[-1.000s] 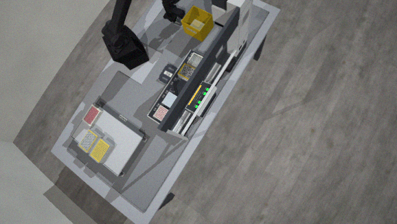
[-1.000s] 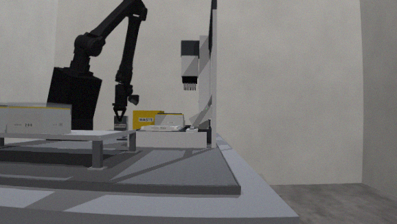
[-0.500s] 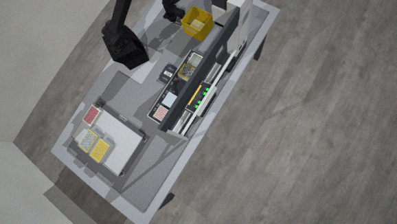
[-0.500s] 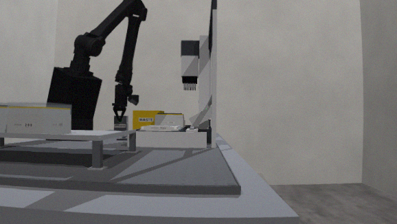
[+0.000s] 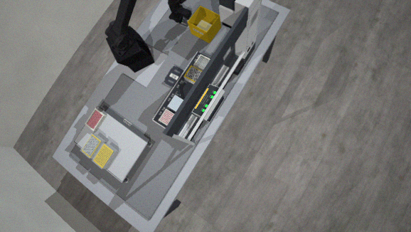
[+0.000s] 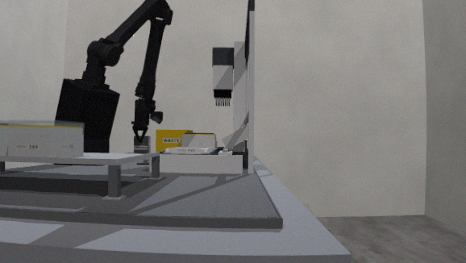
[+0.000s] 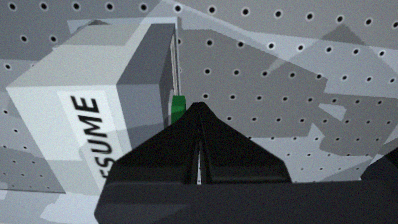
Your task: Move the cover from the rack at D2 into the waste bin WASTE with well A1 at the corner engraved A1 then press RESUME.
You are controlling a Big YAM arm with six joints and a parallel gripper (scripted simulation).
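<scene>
My gripper is now 30 mm to the right of the resume box, 10 mm past it and 10 mm above it. The rest, counted from my hand: clear cover 150 mm ahead, 90 mm to the left, 60 mm below; tip rack 360 mm ahead, 230 mm to the right, 20 mm above; yellow waste bin 150 mm ahead, 90 mm to the left, 40 mm below.
</scene>
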